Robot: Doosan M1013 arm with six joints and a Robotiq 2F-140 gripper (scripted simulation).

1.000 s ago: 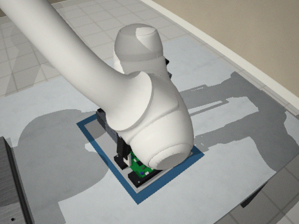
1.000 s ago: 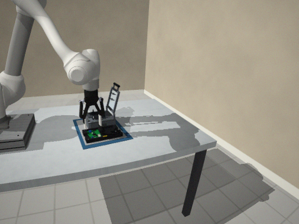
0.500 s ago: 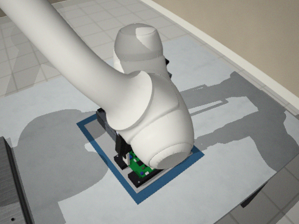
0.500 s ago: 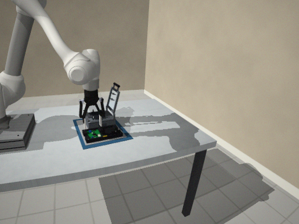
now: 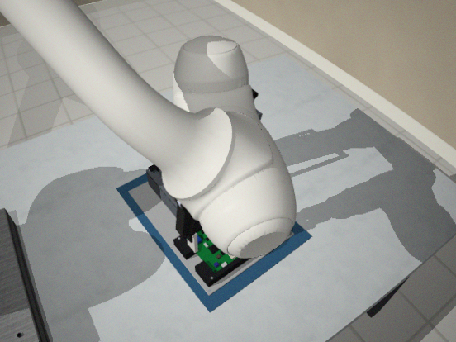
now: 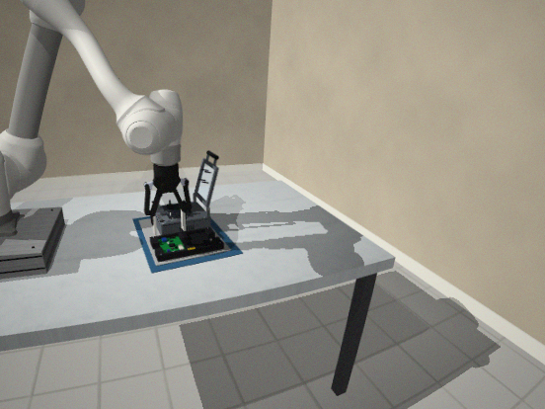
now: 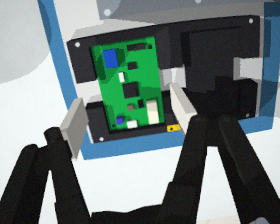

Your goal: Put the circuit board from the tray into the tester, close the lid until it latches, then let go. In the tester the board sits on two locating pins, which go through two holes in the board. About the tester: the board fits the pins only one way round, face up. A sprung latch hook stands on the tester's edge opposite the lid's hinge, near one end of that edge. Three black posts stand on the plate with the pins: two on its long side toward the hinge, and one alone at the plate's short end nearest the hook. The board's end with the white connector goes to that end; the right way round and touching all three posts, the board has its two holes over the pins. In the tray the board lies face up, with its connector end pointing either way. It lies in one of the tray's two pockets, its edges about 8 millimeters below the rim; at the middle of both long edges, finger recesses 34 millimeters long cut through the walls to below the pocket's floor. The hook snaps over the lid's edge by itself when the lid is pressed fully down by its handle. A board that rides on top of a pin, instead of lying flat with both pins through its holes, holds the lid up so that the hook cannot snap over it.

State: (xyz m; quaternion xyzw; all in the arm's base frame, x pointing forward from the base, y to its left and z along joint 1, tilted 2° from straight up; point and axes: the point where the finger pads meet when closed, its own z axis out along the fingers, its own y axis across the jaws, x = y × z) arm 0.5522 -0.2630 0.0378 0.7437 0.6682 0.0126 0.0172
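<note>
Now: the green circuit board 70 mm below my hand. The rest, counted from my hand: latch hook 20 mm ahead, 230 mm to the left, 10 mm below; then tester lid 200 mm ahead, 150 mm to the left, 90 mm above.
</note>
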